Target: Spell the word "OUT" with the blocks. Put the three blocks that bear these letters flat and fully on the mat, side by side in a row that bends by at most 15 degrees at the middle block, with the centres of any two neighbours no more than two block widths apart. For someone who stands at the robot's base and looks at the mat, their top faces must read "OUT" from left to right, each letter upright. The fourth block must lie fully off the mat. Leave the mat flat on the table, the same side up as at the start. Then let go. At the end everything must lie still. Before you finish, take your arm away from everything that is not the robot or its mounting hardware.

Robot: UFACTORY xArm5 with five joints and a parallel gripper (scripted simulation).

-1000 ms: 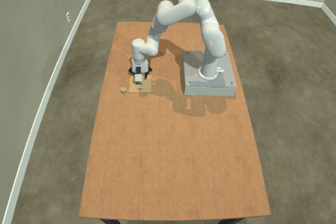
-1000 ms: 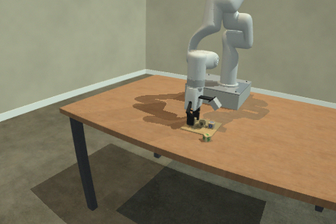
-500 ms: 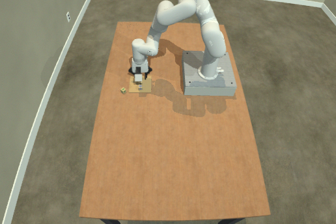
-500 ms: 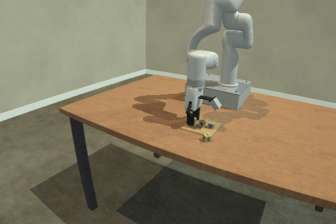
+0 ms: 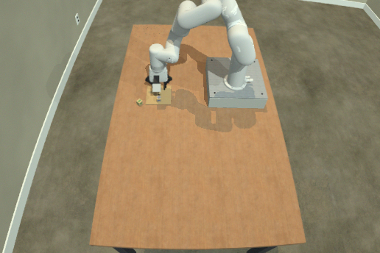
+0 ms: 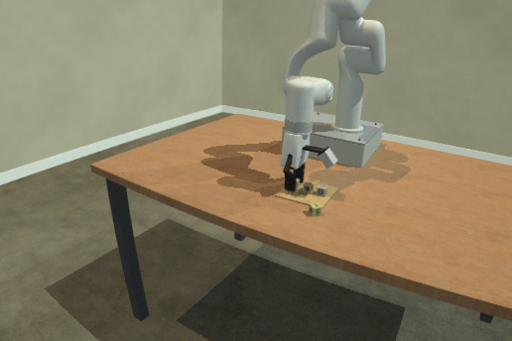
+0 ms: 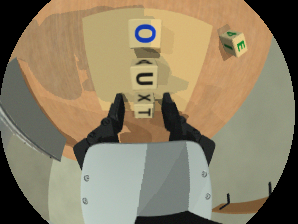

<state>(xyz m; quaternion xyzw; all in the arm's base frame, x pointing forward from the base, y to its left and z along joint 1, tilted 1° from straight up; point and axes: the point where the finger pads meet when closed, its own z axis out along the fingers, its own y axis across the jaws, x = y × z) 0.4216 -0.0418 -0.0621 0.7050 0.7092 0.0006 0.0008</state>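
Right now the U block is 4 cm to the left of my hand and 1 cm below it. Also, from my hand: tan mat: 4 cm to the left, 2 cm below.
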